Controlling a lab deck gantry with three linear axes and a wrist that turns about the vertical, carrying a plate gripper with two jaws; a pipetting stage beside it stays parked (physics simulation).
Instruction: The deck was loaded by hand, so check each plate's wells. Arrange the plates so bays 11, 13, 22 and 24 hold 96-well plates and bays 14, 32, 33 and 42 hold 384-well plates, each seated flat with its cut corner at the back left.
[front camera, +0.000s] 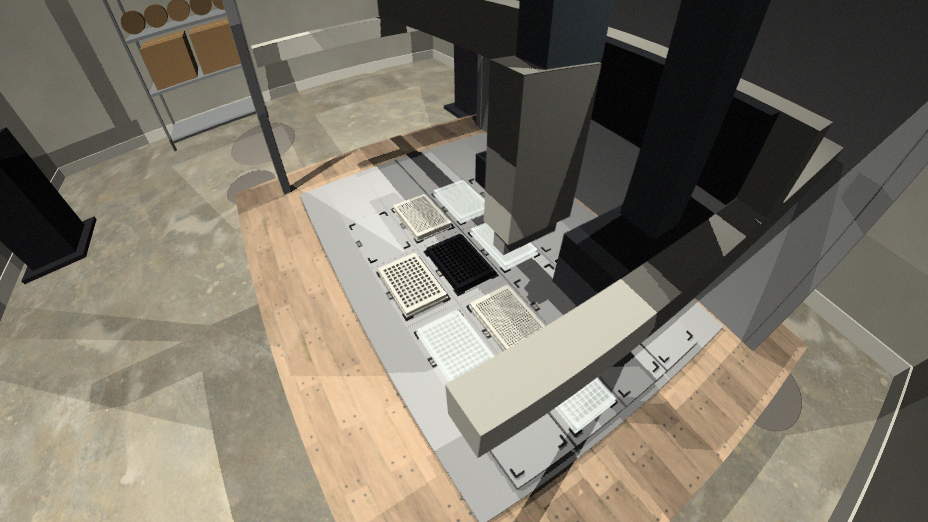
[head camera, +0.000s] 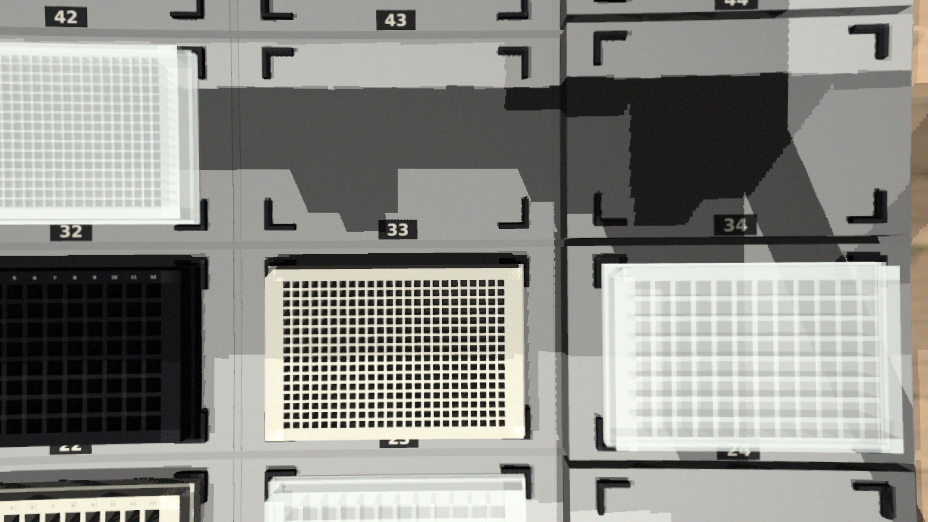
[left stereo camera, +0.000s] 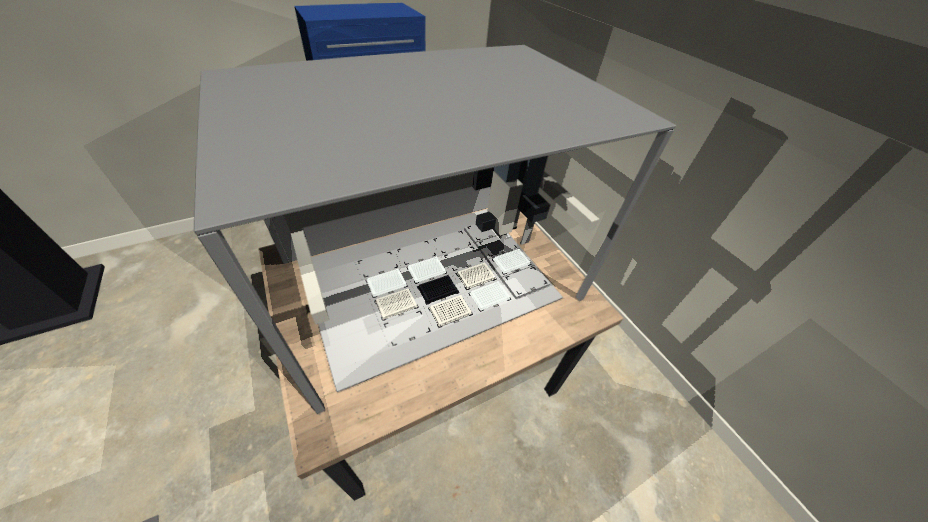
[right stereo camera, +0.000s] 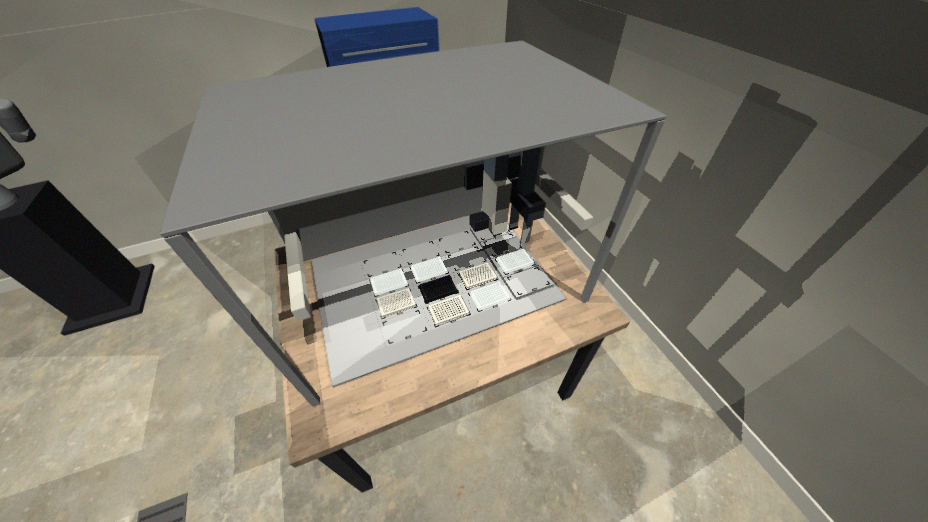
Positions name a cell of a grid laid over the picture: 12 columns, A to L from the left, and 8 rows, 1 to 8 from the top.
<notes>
I see my gripper (right stereo camera: G4), a black 96-well plate (head camera: B6) and a bay 14 (right stereo camera: G5).
The black 96-well plate also shows in the front camera view (front camera: F5). My gripper is seen too in the left stereo camera view (left stereo camera: G4). The bay 14 shows as well in the left stereo camera view (left stereo camera: G5).
</notes>
